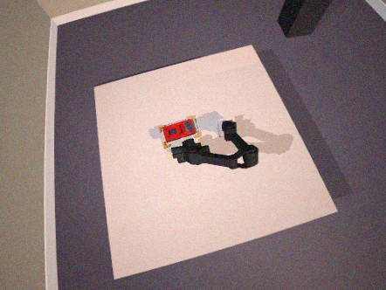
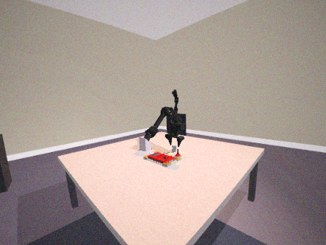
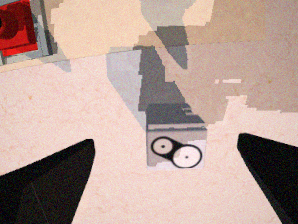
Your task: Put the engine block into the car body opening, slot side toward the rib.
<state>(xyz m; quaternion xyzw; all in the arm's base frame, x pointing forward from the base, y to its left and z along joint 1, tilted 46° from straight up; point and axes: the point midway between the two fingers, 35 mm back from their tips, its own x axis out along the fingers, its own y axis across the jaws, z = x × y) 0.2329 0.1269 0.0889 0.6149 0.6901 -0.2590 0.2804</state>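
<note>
My gripper tip is 10 mm past the engine block and 20 mm above it.
</note>
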